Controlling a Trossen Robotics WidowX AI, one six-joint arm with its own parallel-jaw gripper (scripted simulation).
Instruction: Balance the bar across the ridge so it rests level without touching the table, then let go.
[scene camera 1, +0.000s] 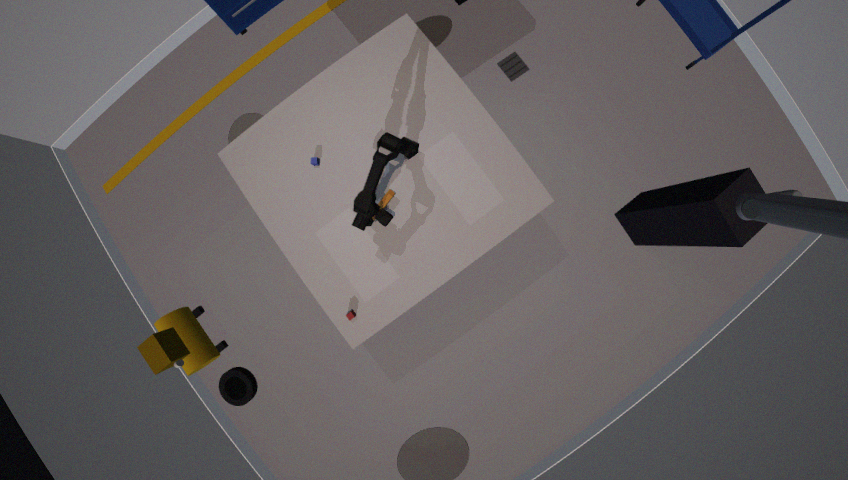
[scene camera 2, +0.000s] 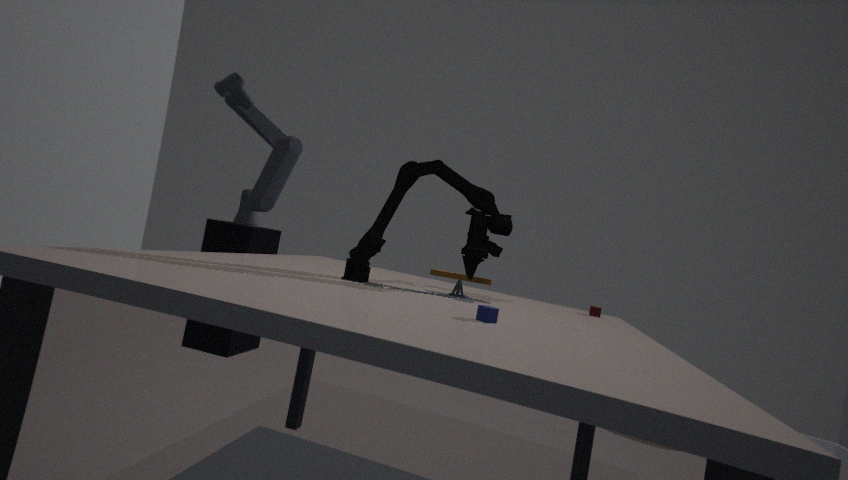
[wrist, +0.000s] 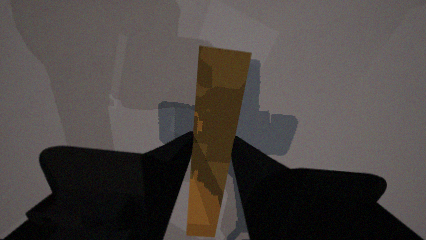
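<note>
The gripper (scene camera 2: 469, 279) is visible, also in the wrist view (wrist: 212, 138). A bar (wrist: 222, 73) is visible as well.
</note>
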